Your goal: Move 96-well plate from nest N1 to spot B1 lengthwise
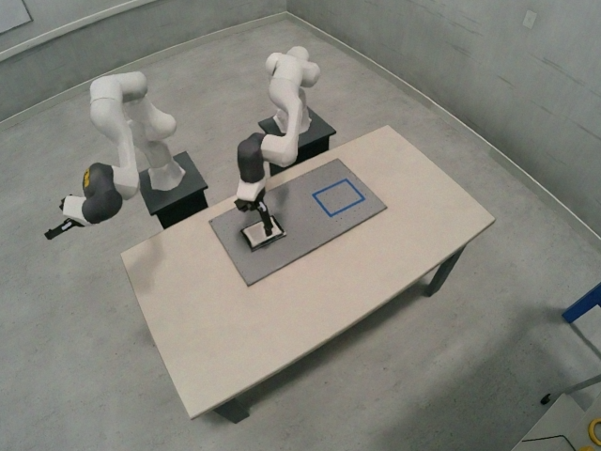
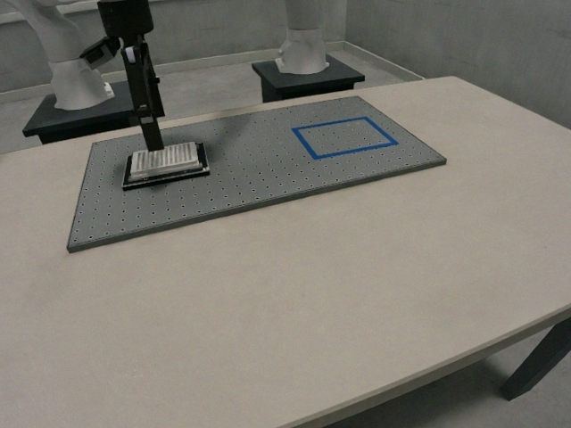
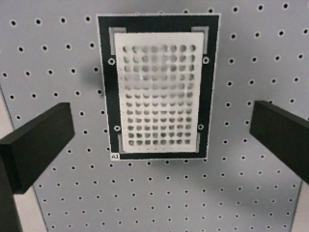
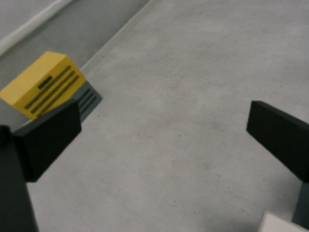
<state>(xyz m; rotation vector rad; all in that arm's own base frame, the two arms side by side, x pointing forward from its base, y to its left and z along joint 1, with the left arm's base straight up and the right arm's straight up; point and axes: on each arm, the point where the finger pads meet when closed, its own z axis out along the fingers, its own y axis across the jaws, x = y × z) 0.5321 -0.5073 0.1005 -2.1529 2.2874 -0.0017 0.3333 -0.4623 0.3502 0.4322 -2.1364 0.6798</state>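
Now: left hand 7 cm above the white 96-well plate. From my left hand the other things lie so: black plate nest: 8 cm below.
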